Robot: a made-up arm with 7 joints.
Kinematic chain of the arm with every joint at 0, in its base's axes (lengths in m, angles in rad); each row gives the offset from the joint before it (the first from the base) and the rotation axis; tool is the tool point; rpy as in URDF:
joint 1: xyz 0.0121 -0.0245 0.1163 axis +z
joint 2: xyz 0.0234 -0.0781 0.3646 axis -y
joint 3: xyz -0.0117 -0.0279 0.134 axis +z
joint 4: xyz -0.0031 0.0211 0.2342 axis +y
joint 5: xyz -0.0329 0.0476 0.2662 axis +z
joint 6: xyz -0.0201 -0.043 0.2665 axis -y
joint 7: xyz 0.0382 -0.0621 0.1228 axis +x
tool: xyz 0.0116 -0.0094 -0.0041 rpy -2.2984 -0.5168 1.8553
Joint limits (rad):
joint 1: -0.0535..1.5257
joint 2: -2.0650..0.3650
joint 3: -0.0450..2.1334
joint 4: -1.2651..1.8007
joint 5: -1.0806..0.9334
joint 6: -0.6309..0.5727
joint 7: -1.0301..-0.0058
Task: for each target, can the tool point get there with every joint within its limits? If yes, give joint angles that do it. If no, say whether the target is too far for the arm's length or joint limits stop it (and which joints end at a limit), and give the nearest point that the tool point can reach.
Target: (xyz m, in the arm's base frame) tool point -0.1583 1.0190 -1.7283
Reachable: no: too far | nearest point 0.0422 0.5438 -0.3267 | short by 1.493 m
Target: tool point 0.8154 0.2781 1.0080
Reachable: yes | joints 0.6940 -1.4566 0.2787 -0.7029 -0.3477 -0.0590 -0.5253
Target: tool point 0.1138 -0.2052 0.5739
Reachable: no: joint limits stop it (at a limit: joint 1, joint 2, joint 3, joint 4, joint 6, joint 7) | nearest point 0.4904 -0.1702 0.8001 | short by 0.441 m
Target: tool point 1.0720 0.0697 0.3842
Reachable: yes | joints 0.2849 -1.7364 0.7398 -0.1986 0.5832 0.3267 -0.2009
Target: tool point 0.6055 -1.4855 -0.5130
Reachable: no: too far | nearest point 0.4653 -0.7295 -0.0433 | short by 0.901 m
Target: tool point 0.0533 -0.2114 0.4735
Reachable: no: joint limits stop it (at a limit: joint 1, joint 3, joint 4, joint 5, joint 6, joint 7) | nearest point -0.3283 -0.3747 0.4671 | short by 0.415 m
